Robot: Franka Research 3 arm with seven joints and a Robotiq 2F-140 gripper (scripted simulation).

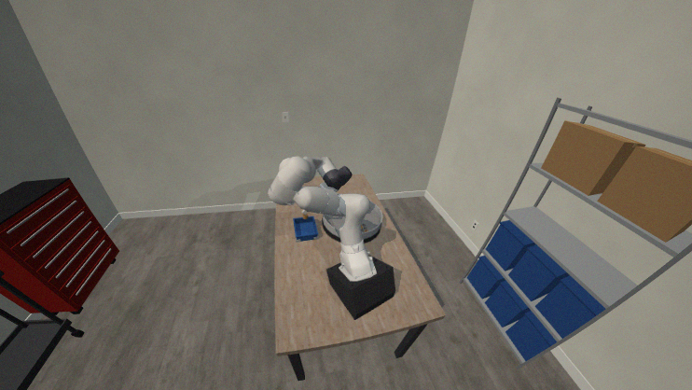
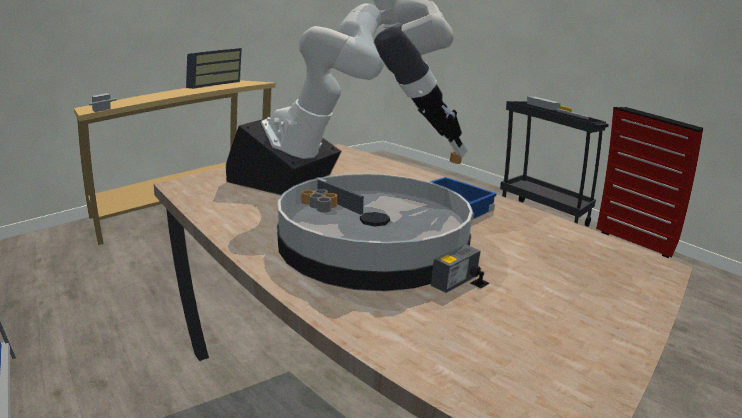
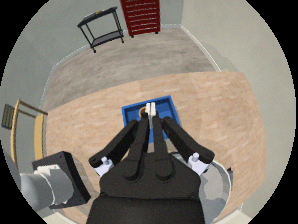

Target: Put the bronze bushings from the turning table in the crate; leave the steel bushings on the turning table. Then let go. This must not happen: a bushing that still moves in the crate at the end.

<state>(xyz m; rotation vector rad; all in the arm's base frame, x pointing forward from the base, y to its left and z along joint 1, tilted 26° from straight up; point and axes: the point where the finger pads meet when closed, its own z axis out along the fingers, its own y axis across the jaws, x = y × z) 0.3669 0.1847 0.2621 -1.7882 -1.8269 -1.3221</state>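
Right now my hand is 10 mm past the blue crate, 20 mm to the right of it and 160 mm above it. Round my hand: grey round turning table: 30 mm ahead, 320 mm to the right, 130 mm below; grey turning table: 50 mm ahead, 320 mm to the right, 130 mm below.
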